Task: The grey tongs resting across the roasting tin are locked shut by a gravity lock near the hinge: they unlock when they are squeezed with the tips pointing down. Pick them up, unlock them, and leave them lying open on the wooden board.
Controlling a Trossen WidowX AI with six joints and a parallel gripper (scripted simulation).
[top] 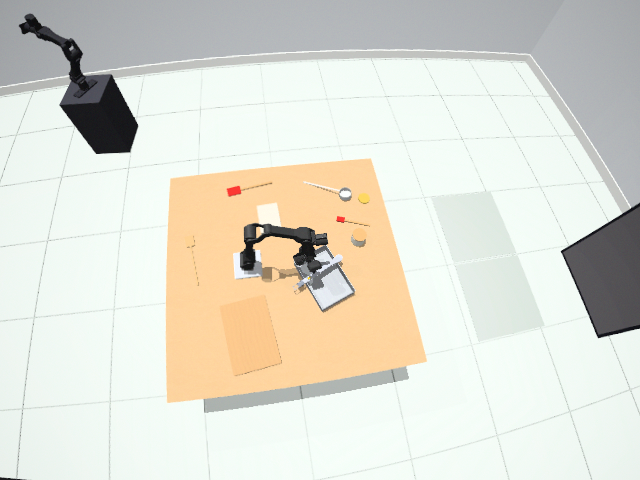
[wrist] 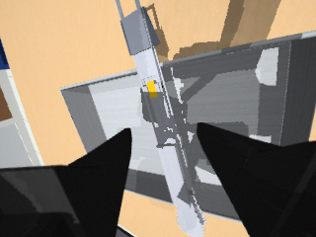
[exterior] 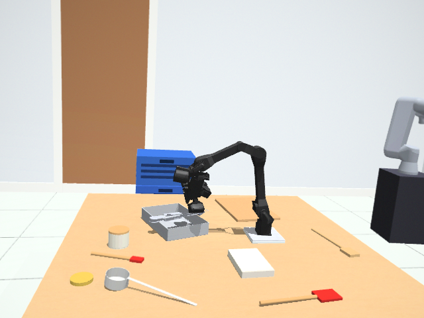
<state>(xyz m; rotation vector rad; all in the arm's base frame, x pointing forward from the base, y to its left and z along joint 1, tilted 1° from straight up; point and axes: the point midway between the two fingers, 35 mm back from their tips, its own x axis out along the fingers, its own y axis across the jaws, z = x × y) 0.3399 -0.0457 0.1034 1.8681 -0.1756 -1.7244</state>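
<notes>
Right now the grey roasting tin is 7 cm below my gripper tip, 7 cm ahead of it and 2 cm to the right of it. Also, from my gripper tip: small red spatula (33 cm to the left, 23 cm ahead, 9 cm below); then white block (35 cm to the left, 23 cm behind, 8 cm below); then lidded jar (27 cm ahead, 22 cm to the left, 6 cm below).
</notes>
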